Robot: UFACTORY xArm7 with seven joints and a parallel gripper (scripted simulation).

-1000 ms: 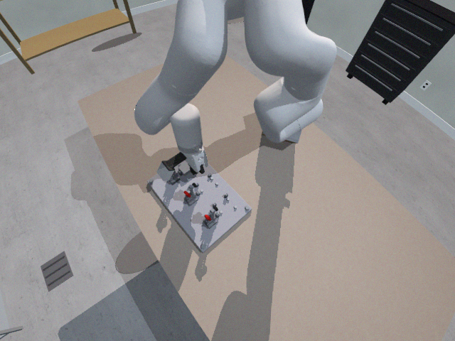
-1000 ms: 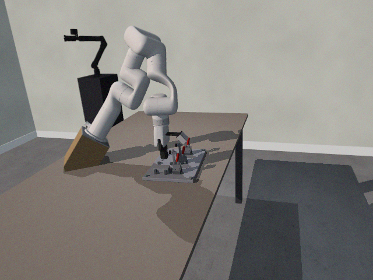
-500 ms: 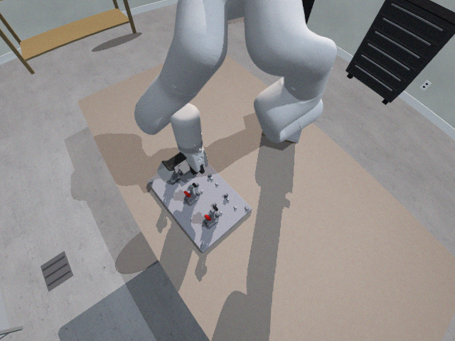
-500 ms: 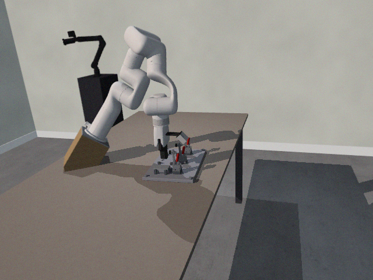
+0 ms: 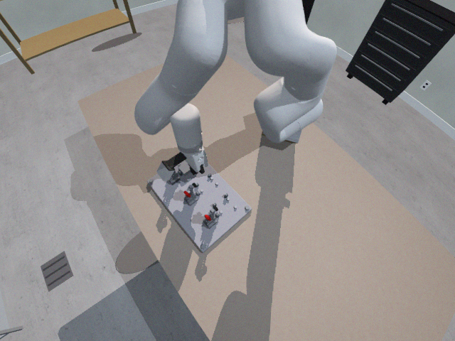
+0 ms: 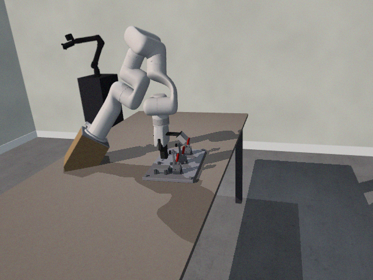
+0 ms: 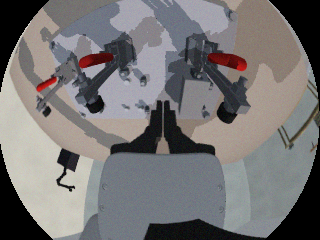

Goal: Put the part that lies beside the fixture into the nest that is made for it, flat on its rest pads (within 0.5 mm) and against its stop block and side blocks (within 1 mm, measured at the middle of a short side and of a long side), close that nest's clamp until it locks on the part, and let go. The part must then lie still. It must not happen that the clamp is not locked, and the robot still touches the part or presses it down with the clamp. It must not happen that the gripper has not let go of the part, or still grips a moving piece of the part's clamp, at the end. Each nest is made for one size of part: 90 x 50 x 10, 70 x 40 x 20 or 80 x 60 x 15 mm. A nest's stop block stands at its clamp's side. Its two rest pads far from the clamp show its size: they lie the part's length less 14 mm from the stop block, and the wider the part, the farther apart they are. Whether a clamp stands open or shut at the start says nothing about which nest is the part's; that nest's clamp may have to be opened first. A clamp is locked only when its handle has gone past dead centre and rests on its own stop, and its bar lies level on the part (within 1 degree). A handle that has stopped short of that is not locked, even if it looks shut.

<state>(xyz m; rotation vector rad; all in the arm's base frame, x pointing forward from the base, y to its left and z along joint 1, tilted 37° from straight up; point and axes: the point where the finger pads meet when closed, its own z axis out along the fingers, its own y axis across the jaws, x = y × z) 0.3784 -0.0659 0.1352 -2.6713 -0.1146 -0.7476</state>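
The grey block part is 10 mm ahead of my hand, 50 mm to the right of it and 50 mm below it. Round my hand: grey fixture plate (30 mm ahead, 70 mm to the left, 70 mm below).
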